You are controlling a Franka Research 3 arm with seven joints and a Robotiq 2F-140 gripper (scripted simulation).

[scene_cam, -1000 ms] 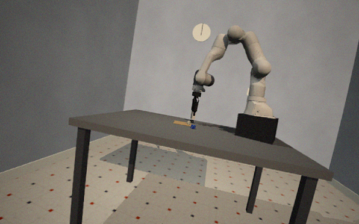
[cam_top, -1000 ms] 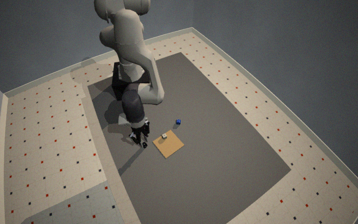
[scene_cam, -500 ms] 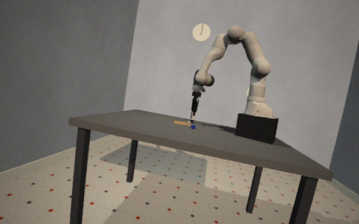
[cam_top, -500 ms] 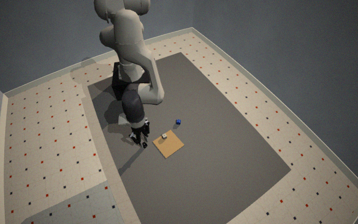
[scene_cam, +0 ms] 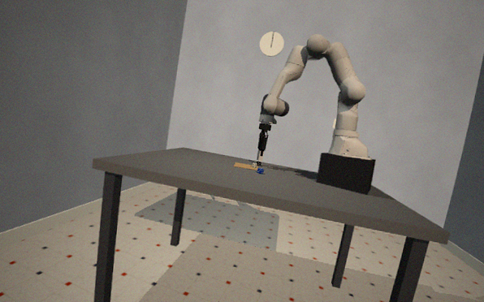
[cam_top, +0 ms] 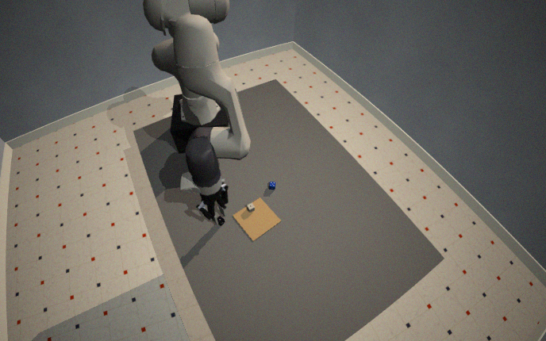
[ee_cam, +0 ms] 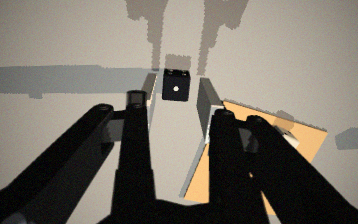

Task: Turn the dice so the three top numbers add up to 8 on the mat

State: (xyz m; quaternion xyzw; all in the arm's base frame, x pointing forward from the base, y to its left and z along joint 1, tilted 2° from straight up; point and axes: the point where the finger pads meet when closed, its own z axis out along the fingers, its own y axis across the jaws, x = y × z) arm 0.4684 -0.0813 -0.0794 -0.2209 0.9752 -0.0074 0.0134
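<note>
Now: the black die 50 mm below my hand. Also, from my hand: blue die 260 mm to the left, 70 mm behind, 50 mm below; white die 130 mm to the left, 50 mm below; tan mat 140 mm to the left, 60 mm below, 40 mm ahead.
</note>
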